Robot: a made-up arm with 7 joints.
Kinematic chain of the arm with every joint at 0, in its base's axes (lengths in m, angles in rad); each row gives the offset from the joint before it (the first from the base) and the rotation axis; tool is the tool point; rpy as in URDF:
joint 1: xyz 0 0 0.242 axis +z
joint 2: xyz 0 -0.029 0.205 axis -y
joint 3: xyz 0 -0.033 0.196 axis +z
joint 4: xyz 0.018 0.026 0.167 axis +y
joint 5: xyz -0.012 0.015 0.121 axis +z
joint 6: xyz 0 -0.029 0.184 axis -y
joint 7: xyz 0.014 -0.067 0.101 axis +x
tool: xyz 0 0 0 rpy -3.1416 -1.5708 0
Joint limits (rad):
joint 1: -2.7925..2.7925
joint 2: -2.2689..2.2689
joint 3: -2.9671..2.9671
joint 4: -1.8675..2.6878
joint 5: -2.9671..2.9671
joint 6: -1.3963..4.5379
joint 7: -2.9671..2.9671
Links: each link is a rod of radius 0.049 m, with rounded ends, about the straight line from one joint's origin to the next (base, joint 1, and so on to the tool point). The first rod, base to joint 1, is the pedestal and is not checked.
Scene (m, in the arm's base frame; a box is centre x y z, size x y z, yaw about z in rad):
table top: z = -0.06
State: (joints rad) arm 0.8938 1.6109 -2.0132 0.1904 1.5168 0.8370 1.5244
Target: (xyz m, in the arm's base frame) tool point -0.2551 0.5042 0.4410
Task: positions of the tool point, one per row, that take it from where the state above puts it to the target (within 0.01 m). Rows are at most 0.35 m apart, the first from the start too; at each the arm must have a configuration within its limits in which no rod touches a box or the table.
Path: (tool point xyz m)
1: -0.5659 -0.4934 0.3539
2: -0.7078 -0.1922 0.3870
3: -0.6833 0.1305 0.4141
4: -0.5107 0.3839 0.4325
5: -0.2551 0.5042 0.4410

